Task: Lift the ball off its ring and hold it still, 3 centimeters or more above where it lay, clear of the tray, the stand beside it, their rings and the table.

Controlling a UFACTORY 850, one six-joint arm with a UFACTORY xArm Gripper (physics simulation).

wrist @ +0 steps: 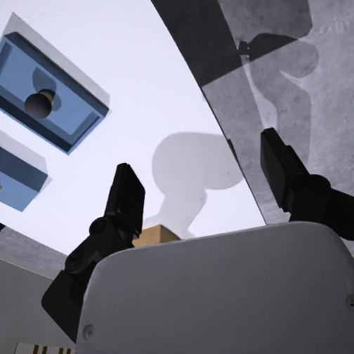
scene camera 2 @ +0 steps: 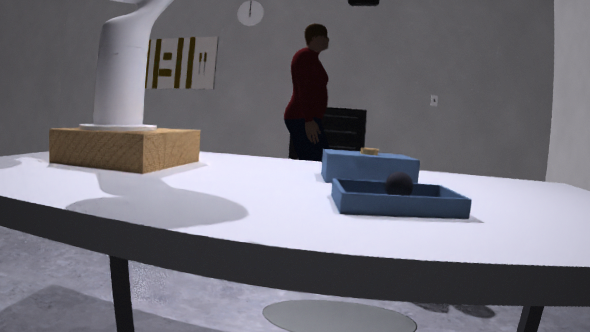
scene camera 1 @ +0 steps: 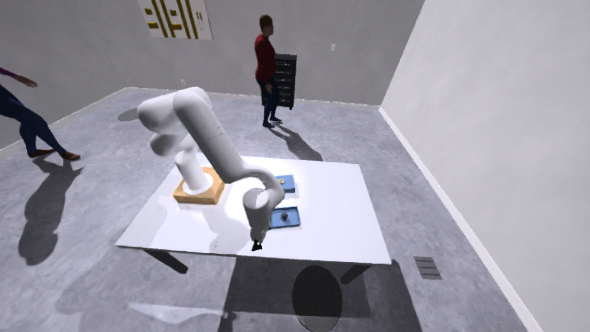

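The dark ball rests on its small tan ring inside the shallow blue tray. Most of that ring is hidden by the ball. The blue stand is beside the tray, with its own yellowish ring on top. My gripper is open and empty, above the table's front edge area. In the wrist view the ball is off to the upper left, well outside the fingers. The gripper does not show in scene camera 2.
The white table carries the tray, the stand and the wooden base block under the arm. The tray's low walls surround the ball. A person in red stands behind the table.
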